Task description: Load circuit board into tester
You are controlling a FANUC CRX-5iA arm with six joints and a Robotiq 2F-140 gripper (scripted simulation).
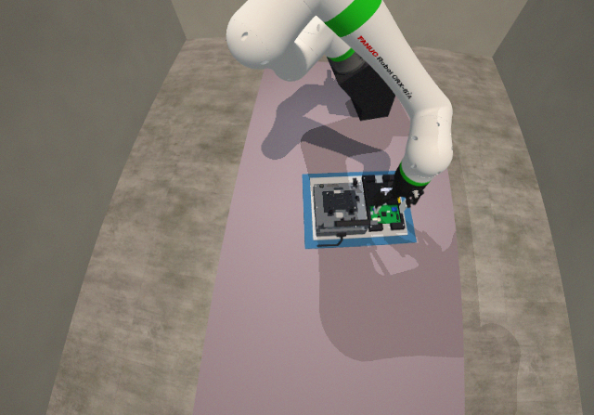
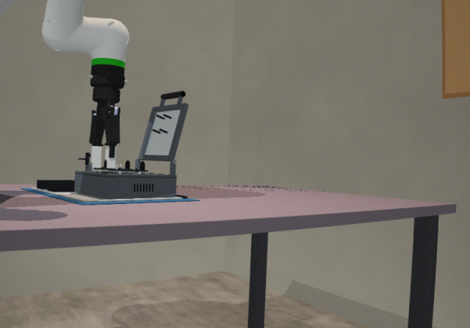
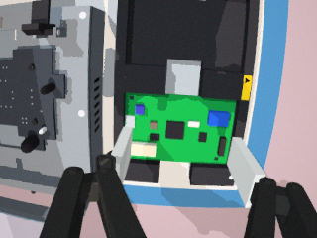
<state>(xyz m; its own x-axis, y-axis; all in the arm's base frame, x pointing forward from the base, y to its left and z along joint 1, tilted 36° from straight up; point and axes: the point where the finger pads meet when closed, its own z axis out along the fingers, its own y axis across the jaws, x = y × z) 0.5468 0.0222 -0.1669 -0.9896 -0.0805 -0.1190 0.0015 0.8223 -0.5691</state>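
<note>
My gripper is now 70 mm above the green circuit board. Round my hand: tester lid (170 mm to the right, 100 mm above, 90 mm ahead); then latch hook (120 mm to the right, 100 mm behind); then tester (130 mm to the right, 30 mm above).
</note>
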